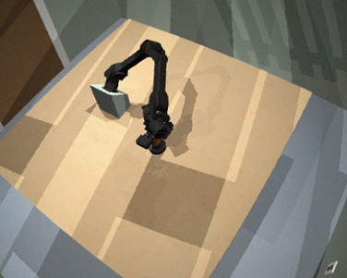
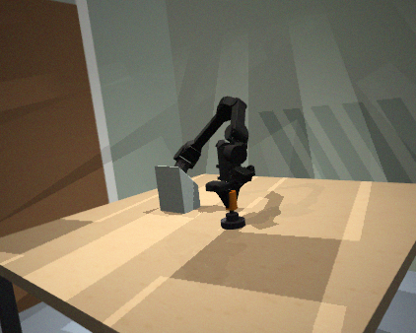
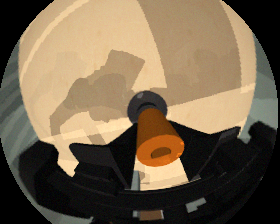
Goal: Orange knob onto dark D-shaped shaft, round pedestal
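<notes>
Now: the orange knob 2 cm above my gripper tip. Round my gripper tip: dark round pedestal: 4 cm below.
</notes>
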